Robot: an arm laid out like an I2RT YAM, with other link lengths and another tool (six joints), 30 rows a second.
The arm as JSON. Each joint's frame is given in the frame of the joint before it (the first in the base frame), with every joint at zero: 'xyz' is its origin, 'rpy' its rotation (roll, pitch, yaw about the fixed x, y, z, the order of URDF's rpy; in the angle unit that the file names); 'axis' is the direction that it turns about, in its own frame. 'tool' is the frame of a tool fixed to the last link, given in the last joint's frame.
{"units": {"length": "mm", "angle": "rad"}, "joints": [
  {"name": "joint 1", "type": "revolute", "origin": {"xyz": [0.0, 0.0, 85.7], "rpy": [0.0, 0.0, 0.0]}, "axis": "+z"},
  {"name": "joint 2", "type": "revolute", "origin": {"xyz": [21.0, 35.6, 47.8], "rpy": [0.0, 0.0, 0.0]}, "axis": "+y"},
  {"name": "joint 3", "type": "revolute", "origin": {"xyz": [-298.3, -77.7, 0.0], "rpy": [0.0, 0.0, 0.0]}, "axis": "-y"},
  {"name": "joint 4", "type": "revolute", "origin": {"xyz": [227.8, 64.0, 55.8], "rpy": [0.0, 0.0, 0.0]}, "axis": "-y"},
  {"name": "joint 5", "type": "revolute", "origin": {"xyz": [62.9, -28.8, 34.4], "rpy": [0.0, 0.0, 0.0]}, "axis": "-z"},
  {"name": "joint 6", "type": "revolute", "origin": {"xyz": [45.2, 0.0, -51.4], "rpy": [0.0, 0.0, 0.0]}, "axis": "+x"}
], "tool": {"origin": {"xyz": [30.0, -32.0, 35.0], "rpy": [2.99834, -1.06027, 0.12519]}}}
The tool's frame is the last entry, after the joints.
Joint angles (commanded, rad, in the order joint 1, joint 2, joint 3, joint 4, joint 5, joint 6), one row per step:
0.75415 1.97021 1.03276 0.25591 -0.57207 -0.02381
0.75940 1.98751 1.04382 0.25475 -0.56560 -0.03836
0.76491 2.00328 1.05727 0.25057 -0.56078 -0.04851
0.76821 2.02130 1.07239 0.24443 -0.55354 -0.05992
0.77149 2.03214 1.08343 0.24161 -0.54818 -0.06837
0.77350 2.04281 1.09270 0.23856 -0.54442 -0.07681
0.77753 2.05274 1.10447 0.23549 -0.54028 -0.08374
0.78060 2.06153 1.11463 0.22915 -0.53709 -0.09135
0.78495 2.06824 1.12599 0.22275 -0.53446 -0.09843
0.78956 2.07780 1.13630 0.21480 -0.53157 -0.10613
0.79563 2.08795 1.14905 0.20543 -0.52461 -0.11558
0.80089 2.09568 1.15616 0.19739 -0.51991 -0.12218
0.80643 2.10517 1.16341 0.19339 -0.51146 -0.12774
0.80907 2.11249 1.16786 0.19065 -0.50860 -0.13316
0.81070 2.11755 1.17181 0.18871 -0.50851 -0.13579
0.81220 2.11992 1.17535 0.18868 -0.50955 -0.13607
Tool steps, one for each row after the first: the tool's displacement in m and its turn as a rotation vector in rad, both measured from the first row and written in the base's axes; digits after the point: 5 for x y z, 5 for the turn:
0.00088 0.00392 -0.00361 -0.00958 -0.00965 0.00800
0.00177 0.00805 -0.00643 -0.01732 -0.01555 0.01528
0.00366 0.01161 -0.01001 -0.02811 -0.02171 0.01932
0.00475 0.01451 -0.01147 -0.03332 -0.02925 0.02314
0.00582 0.01678 -0.01343 -0.03905 -0.03473 0.02698
0.00664 0.02003 -0.01441 -0.04255 -0.04149 0.03169
0.00721 0.02256 -0.01576 -0.04826 -0.04568 0.03666
0.00745 0.02567 -0.01587 -0.05138 -0.05155 0.04297
0.00739 0.02867 -0.01774 -0.05845 -0.05413 0.04992
0.00734 0.03232 -0.01931 -0.06739 -0.06032 0.05631
0.00657 0.03484 -0.02143 -0.07627 -0.06181 0.06216
0.00620 0.03752 -0.02390 -0.08528 -0.06588 0.06489
0.00604 0.03909 -0.02604 -0.09109 -0.06772 0.06878
0.00603 0.04031 -0.02730 -0.09347 -0.06781 0.07200
0.00603 0.04148 -0.02730 -0.09211 -0.06846 0.07435

